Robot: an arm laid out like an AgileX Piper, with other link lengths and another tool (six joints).
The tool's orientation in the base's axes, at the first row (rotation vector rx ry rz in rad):
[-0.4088, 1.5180, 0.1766]
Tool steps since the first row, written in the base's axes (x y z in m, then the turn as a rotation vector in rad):
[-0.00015, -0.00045, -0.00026, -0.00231, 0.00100, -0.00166]
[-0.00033, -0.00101, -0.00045, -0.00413, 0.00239, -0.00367]
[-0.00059, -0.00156, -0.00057, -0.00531, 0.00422, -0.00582]
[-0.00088, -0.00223, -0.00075, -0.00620, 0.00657, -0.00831]
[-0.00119, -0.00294, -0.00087, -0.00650, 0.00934, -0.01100]
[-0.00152, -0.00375, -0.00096, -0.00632, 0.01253, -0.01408]
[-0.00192, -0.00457, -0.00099, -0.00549, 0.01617, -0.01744]
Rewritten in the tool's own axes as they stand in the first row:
[0.00031, -0.00032, -0.00030, 0.00137, 0.00201, -0.00178]
[0.00057, -0.00074, -0.00068, 0.00306, 0.00425, -0.00297]
[0.00075, -0.00114, -0.00112, 0.00487, 0.00668, -0.00340]
[0.00100, -0.00162, -0.00164, 0.00695, 0.00954, -0.00337]
[0.00120, -0.00214, -0.00219, 0.00921, 0.01260, -0.00264]
[0.00139, -0.00275, -0.00279, 0.01182, 0.01593, -0.00130]
[0.00151, -0.00336, -0.00346, 0.01468, 0.01948, 0.00080]

